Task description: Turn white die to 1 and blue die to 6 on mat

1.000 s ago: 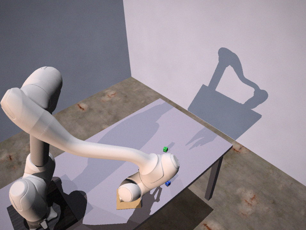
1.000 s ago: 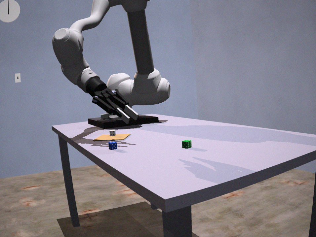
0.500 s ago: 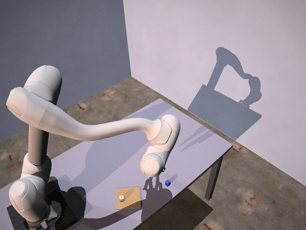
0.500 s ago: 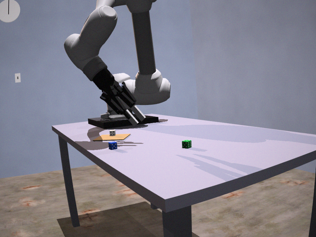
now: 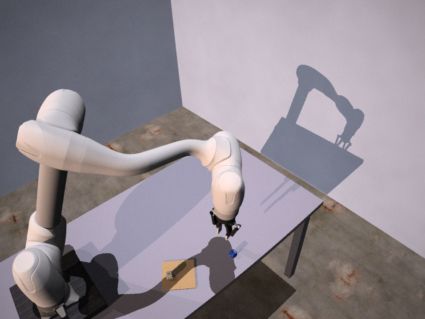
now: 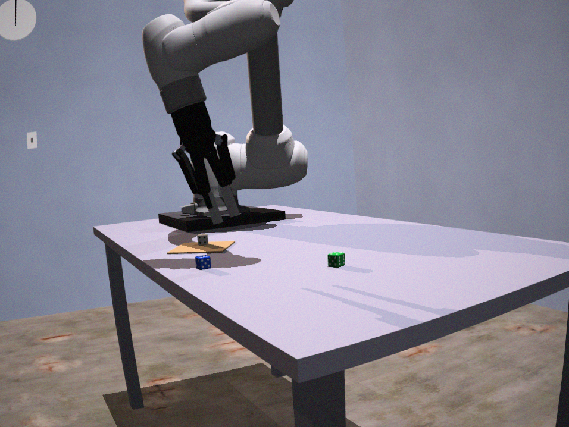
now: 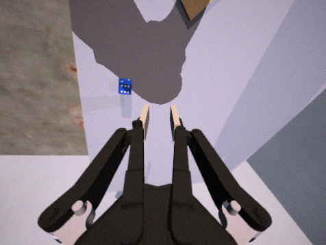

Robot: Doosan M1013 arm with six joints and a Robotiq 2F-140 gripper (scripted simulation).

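My hand is 5 cm to the left of the blue die and 11 cm above it. From my hand the other things lie so: green die (18 cm ahead, 15 cm to the left, 11 cm below); then white die (27 cm behind, 5 cm to the left, 11 cm below); then tan mat (23 cm behind, 3 cm to the left, 12 cm below).
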